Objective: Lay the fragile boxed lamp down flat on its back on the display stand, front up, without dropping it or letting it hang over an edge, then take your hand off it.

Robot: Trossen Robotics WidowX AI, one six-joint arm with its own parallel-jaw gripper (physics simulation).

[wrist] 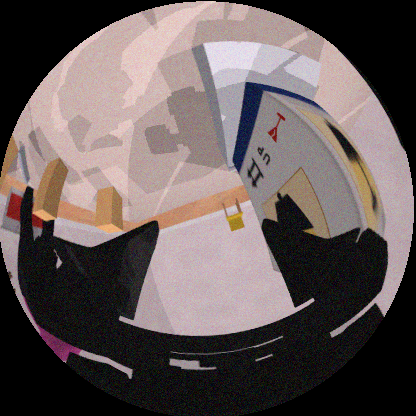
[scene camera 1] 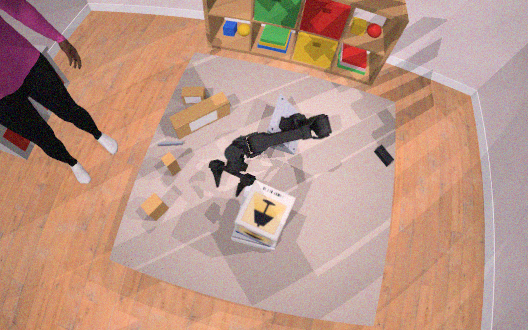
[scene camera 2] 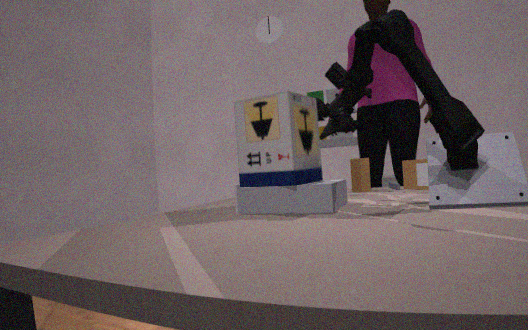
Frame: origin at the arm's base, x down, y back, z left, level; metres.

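Seen in the pictures: gripper, fingertip midpoint: (wrist: 211, 225) (scene camera 1: 226, 192); arm's base, link origin: (scene camera 1: 283, 125) (scene camera 2: 462, 159).
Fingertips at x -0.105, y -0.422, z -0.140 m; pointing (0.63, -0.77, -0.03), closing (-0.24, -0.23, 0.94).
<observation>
Offsets run from my fingertips to a thing's middle. Level surfaces: height alone.
The boxed lamp {dy -0.048, dx +0.023, dz +0.163 m} (scene camera 1: 264, 212) (scene camera 2: 277, 145) (wrist: 320, 165) is a white box with yellow lamp pictures and a dark blue band along its bottom edge. It stands upright on the light grey display stand (scene camera 2: 285, 201) (wrist: 230, 57). Side faces and the upward face carry lamp pictures; on the side faces in scene camera 2 the dark shade is below the lamp's foot. My gripper (scene camera 1: 228, 190) (scene camera 2: 322, 120) (wrist: 211, 225) is open and empty, beside the upper part of the box. In the wrist view the right finger covers part of the box's face; contact cannot be told.
Cardboard blocks {dy -0.131, dx +0.151, dz -0.316 m} (scene camera 1: 154, 206) {dy +0.086, dx +0.146, dz -0.316 m} (scene camera 1: 170, 163) {dy +0.383, dx +0.156, dz -0.281 m} (scene camera 1: 200, 116) and a thin grey rod {dy +0.207, dx +0.200, dz -0.385 m} (scene camera 1: 170, 143) lie on the table {dx +0.211 m} (scene camera 1: 330, 225). A black item {dy +0.476, dx +0.194, dz +0.708 m} (scene camera 1: 384, 155) lies near the right edge. The arm's white base plate (scene camera 2: 492, 175) is behind the gripper. A person (scene camera 1: 50, 90) (scene camera 2: 387, 115) stands beyond the table.
</observation>
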